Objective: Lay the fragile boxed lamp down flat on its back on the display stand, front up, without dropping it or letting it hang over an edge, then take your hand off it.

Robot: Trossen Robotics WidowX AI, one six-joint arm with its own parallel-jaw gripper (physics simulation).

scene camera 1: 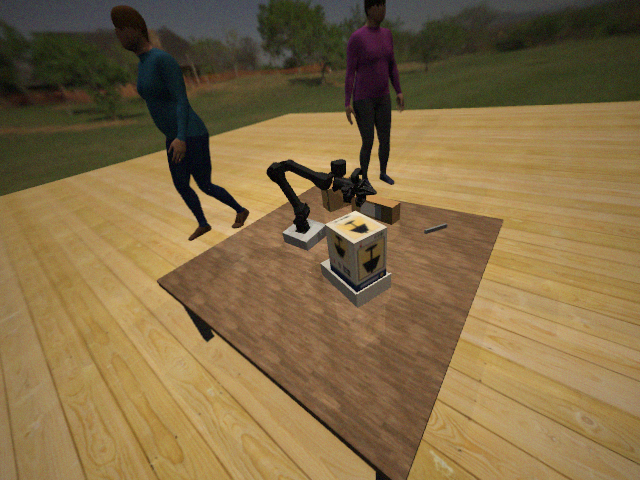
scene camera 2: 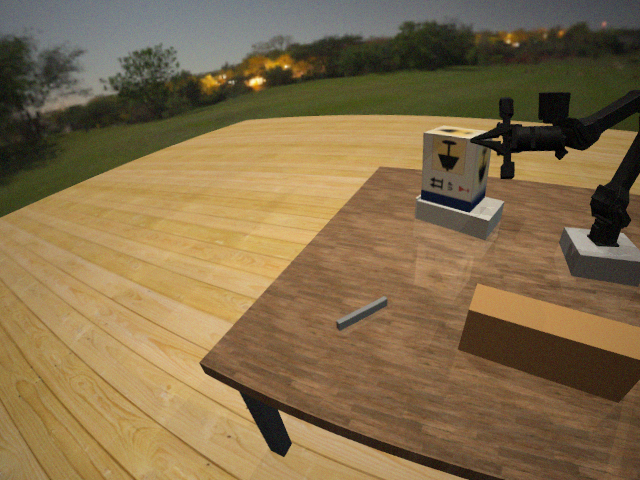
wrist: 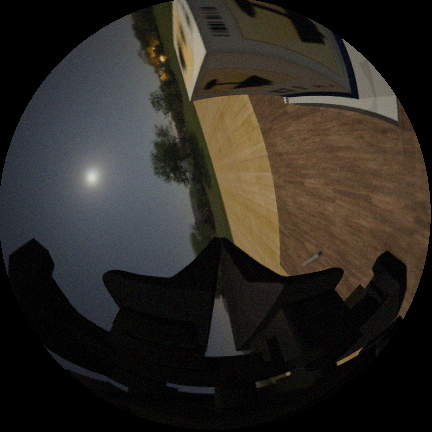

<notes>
My gripper is shut, holding nothing. Further things: a display stand.
My gripper shows as well in scene camera 1 and in the wrist view.
</notes>
